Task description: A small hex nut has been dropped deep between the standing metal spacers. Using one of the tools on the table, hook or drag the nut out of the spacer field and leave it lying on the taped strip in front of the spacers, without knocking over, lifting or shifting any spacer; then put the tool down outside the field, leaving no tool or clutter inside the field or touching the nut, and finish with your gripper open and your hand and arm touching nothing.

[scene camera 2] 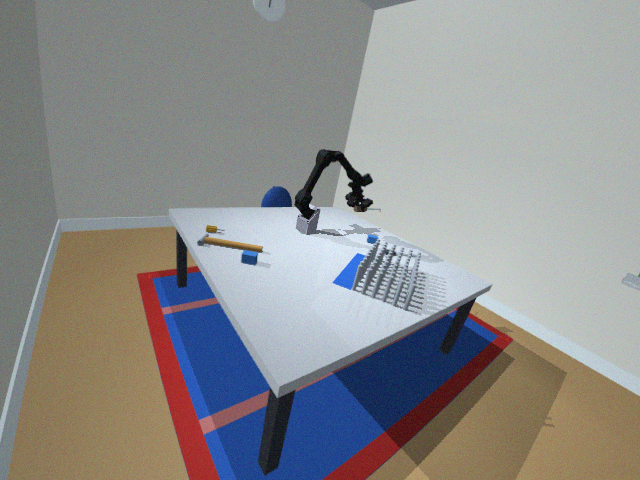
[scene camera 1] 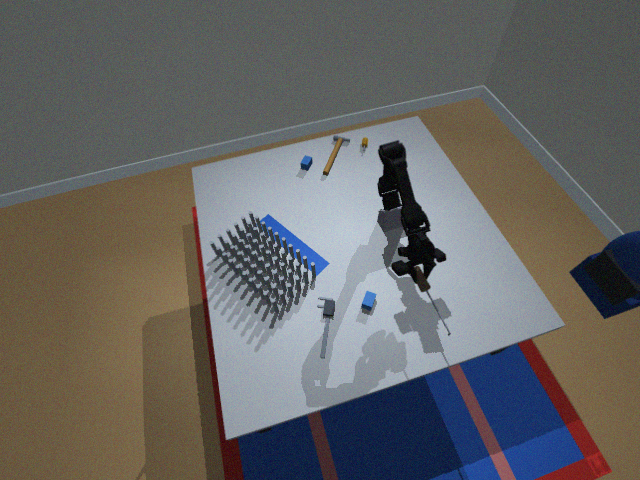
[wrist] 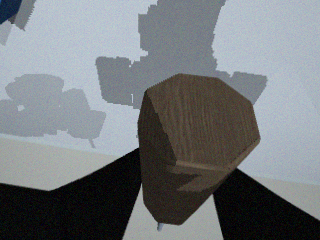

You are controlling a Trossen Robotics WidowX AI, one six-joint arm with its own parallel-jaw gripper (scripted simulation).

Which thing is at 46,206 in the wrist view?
My gripper.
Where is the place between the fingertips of my gripper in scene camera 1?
At 420,281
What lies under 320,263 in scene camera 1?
A blue taped strip.
